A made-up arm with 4 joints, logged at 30 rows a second.
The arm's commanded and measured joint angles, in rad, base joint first. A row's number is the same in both.
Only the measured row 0 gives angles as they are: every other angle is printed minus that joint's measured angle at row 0.
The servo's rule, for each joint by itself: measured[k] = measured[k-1] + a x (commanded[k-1-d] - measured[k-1]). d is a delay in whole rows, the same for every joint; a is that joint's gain. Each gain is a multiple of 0.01, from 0.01 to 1. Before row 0 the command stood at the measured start. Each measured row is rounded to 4 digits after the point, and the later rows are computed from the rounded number. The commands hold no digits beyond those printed.
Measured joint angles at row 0:
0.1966 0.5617 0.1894 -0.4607
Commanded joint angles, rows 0 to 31:
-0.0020 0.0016 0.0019 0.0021
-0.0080 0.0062 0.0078 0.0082
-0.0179 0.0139 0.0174 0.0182
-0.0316 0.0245 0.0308 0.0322
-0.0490 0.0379 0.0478 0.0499
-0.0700 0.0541 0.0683 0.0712
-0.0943 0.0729 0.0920 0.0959
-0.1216 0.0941 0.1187 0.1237
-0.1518 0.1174 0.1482 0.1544
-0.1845 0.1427 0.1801 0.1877
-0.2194 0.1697 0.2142 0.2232
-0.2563 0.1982 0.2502 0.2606
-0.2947 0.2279 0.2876 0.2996
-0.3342 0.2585 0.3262 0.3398
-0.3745 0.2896 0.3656 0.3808
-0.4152 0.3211 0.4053 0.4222
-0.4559 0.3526 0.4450 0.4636
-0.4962 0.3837 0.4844 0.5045
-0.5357 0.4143 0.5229 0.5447
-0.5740 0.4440 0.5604 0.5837
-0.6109 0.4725 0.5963 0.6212
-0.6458 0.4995 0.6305 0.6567
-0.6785 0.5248 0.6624 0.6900
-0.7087 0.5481 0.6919 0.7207
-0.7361 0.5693 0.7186 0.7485
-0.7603 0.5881 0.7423 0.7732
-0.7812 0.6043 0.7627 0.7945
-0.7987 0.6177 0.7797 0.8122
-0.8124 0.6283 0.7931 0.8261
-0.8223 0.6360 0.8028 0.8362
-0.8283 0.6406 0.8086 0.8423
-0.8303 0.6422 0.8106 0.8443
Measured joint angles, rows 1 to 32:
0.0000 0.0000 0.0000 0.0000
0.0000 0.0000 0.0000 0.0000
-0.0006 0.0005 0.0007 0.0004
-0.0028 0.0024 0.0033 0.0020
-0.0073 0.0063 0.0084 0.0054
-0.0146 0.0125 0.0165 0.0110
-0.0249 0.0211 0.0278 0.0192
-0.0384 0.0323 0.0424 0.0301
-0.0552 0.0461 0.0603 0.0439
-0.0751 0.0624 0.0813 0.0607
-0.0981 0.0811 0.1054 0.0804
-0.1240 0.1020 0.1323 0.1029
-0.1526 0.1250 0.1618 0.1282
-0.1837 0.1499 0.1936 0.1560
-0.2170 0.1764 0.2274 0.1862
-0.2522 0.2043 0.2630 0.2185
-0.2889 0.2333 0.2999 0.2526
-0.3268 0.2632 0.3378 0.2882
-0.3655 0.2936 0.3764 0.3250
-0.4047 0.3242 0.4153 0.3627
-0.4440 0.3548 0.4540 0.4009
-0.4830 0.3851 0.4923 0.4393
-0.5214 0.4148 0.5297 0.4775
-0.5587 0.4436 0.5660 0.5151
-0.5946 0.4712 0.6007 0.5518
-0.6288 0.4973 0.6335 0.5873
-0.6610 0.5218 0.6641 0.6212
-0.6908 0.5443 0.6923 0.6531
-0.7179 0.5647 0.7176 0.6828
-0.7421 0.5827 0.7400 0.7100
-0.7632 0.5982 0.7591 0.7344
-0.7809 0.6111 0.7748 0.7558
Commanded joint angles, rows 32 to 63:
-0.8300 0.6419 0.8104 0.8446
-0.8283 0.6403 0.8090 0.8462
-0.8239 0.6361 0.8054 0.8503
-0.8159 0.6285 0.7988 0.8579
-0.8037 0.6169 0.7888 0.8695
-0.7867 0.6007 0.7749 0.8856
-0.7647 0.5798 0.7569 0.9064
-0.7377 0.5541 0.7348 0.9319
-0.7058 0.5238 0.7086 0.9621
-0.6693 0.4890 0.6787 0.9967
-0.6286 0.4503 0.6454 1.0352
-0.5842 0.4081 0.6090 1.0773
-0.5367 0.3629 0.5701 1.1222
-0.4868 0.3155 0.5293 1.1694
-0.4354 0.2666 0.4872 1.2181
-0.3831 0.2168 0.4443 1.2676
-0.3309 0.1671 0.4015 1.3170
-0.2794 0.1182 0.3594 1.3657
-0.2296 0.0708 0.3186 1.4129
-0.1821 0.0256 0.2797 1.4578
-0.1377 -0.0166 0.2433 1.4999
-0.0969 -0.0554 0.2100 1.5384
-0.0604 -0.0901 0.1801 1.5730
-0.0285 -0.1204 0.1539 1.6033
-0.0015 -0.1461 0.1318 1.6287
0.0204 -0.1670 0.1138 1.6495
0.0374 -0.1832 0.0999 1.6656
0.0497 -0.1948 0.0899 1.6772
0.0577 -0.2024 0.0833 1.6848
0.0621 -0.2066 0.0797 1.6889
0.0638 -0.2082 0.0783 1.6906
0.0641 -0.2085 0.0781 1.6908
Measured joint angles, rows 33 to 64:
-0.7951 0.6211 0.7870 0.7740
-0.8057 0.6283 0.7955 0.7888
-0.8130 0.6329 0.8009 0.8005
-0.8176 0.6354 0.8038 0.8101
-0.8195 0.6356 0.8044 0.8185
-0.8184 0.6332 0.8024 0.8268
-0.8140 0.6277 0.7975 0.8358
-0.8058 0.6185 0.7894 0.8463
-0.7935 0.6053 0.7777 0.8589
-0.7768 0.5879 0.7623 0.8742
-0.7555 0.5661 0.7430 0.8927
-0.7296 0.5399 0.7199 0.9145
-0.6993 0.5094 0.6931 0.9398
-0.6648 0.4750 0.6628 0.9687
-0.6264 0.4369 0.6294 1.0009
-0.5845 0.3956 0.5934 1.0363
-0.5398 0.3517 0.5552 1.0745
-0.4928 0.3058 0.5153 1.1151
-0.4442 0.2586 0.4743 1.1575
-0.3948 0.2109 0.4329 1.2012
-0.3452 0.1633 0.3918 1.2457
-0.2963 0.1165 0.3514 1.2902
-0.2487 0.0712 0.3125 1.3342
-0.2032 0.0282 0.2756 1.3771
-0.1604 -0.0120 0.2412 1.4182
-0.1208 -0.0489 0.2098 1.4571
-0.0850 -0.0819 0.1817 1.4931
-0.0534 -0.1108 0.1573 1.5259
-0.0262 -0.1354 0.1366 1.5552
-0.0034 -0.1556 0.1198 1.5808
0.0149 -0.1715 0.1067 1.6026
0.0291 -0.1834 0.0970 1.6207

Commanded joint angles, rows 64 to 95:
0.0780 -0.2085 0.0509 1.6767
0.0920 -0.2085 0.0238 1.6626
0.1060 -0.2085 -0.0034 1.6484
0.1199 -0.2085 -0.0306 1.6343
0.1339 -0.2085 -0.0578 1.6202
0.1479 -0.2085 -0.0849 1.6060
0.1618 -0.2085 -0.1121 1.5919
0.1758 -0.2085 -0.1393 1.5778
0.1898 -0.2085 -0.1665 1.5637
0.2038 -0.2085 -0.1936 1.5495
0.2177 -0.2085 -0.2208 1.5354
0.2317 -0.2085 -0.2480 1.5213
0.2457 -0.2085 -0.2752 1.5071
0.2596 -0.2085 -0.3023 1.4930
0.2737 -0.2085 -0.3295 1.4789
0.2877 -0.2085 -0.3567 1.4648
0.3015 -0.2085 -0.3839 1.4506
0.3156 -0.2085 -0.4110 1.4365
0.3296 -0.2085 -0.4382 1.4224
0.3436 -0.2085 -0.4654 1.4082
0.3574 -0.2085 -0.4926 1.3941
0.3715 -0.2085 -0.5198 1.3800
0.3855 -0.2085 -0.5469 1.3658
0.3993 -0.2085 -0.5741 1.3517
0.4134 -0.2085 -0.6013 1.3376
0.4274 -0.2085 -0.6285 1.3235
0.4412 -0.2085 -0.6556 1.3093
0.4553 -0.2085 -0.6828 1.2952
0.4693 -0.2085 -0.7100 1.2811
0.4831 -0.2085 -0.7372 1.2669
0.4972 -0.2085 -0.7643 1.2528
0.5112 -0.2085 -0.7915 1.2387
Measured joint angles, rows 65 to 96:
0.0395 -0.1918 0.0903 1.6354
0.0469 -0.1975 0.0859 1.6470
0.0562 -0.2012 0.0733 1.6532
0.0669 -0.2037 0.0555 1.6552
0.0786 -0.2053 0.0343 1.6538
0.0910 -0.2064 0.0109 1.6497
0.1039 -0.2071 -0.0138 1.6435
0.1171 -0.2076 -0.0394 1.6356
0.1305 -0.2079 -0.0656 1.6264
0.1441 -0.2081 -0.0921 1.6162
0.1578 -0.2082 -0.1189 1.6052
0.1716 -0.2083 -0.1458 1.5935
0.1854 -0.2084 -0.1728 1.5813
0.1993 -0.2084 -0.1999 1.5687
0.2132 -0.2084 -0.2270 1.5558
0.2271 -0.2084 -0.2541 1.5426
0.2411 -0.2084 -0.2812 1.5292
0.2551 -0.2084 -0.3084 1.5157
0.2690 -0.2084 -0.3356 1.5020
0.2830 -0.2084 -0.3627 1.4882
0.2970 -0.2084 -0.3899 1.4744
0.3110 -0.2084 -0.4171 1.4605
0.3249 -0.2084 -0.4443 1.4466
0.3389 -0.2084 -0.4715 1.4326
0.3529 -0.2084 -0.4986 1.4186
0.3668 -0.2084 -0.5258 1.4046
0.3808 -0.2084 -0.5530 1.3905
0.3948 -0.2084 -0.5802 1.3764
0.4087 -0.2084 -0.6073 1.3623
0.4227 -0.2084 -0.6345 1.3482
0.4367 -0.2084 -0.6617 1.3341
0.4506 -0.2084 -0.6889 1.3200

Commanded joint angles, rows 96 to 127:
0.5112 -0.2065 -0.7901 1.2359
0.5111 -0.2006 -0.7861 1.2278
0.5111 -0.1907 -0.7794 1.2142
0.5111 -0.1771 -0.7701 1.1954
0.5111 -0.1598 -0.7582 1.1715
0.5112 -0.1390 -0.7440 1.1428
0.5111 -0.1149 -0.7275 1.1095
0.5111 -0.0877 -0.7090 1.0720
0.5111 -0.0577 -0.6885 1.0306
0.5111 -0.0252 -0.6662 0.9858
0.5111 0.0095 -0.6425 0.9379
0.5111 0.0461 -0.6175 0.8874
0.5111 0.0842 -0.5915 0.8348
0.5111 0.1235 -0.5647 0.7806
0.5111 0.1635 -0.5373 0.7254
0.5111 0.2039 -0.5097 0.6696
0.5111 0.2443 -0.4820 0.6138
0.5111 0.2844 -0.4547 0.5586
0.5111 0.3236 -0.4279 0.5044
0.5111 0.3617 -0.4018 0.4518
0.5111 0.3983 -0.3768 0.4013
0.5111 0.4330 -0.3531 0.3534
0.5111 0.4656 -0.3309 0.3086
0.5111 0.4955 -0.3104 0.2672
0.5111 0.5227 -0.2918 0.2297
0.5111 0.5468 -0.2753 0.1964
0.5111 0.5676 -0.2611 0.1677
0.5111 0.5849 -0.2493 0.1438
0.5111 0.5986 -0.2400 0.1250
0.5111 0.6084 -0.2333 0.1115
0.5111 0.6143 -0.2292 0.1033
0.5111 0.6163 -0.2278 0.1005
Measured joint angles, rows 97 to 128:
0.4646 -0.2084 -0.7160 1.3059
0.4786 -0.2084 -0.7432 1.2918
0.4884 -0.2078 -0.7601 1.2801
0.4952 -0.2054 -0.7695 1.2691
0.5000 -0.2004 -0.7731 1.2576
0.5033 -0.1925 -0.7720 1.2445
0.5056 -0.1814 -0.7670 1.2292
0.5073 -0.1670 -0.7587 1.2111
0.5084 -0.1493 -0.7475 1.1898
0.5092 -0.1284 -0.7336 1.1651
0.5098 -0.1044 -0.7174 1.1369
0.5102 -0.0775 -0.6990 1.1052
0.5105 -0.0479 -0.6787 1.0701
0.5107 -0.0159 -0.6567 1.0317
0.5108 0.0181 -0.6332 0.9904
0.5109 0.0539 -0.6085 0.9463
0.5110 0.0912 -0.5829 0.8999
0.5110 0.1295 -0.5565 0.8515
0.5110 0.1685 -0.5297 0.8016
0.5110 0.2079 -0.5027 0.7506
0.5110 0.2472 -0.4758 0.6989
0.5110 0.2861 -0.4492 0.6470
0.5110 0.3242 -0.4231 0.5954
0.5110 0.3612 -0.3979 0.5446
0.5110 0.3967 -0.3738 0.4950
0.5110 0.4303 -0.3510 0.4472
0.5110 0.4617 -0.3297 0.4015
0.5110 0.4906 -0.3101 0.3584
0.5110 0.5168 -0.2925 0.3184
0.5110 0.5400 -0.2769 0.2817
0.5110 0.5599 -0.2636 0.2488
0.5110 0.5764 -0.2527 0.2200

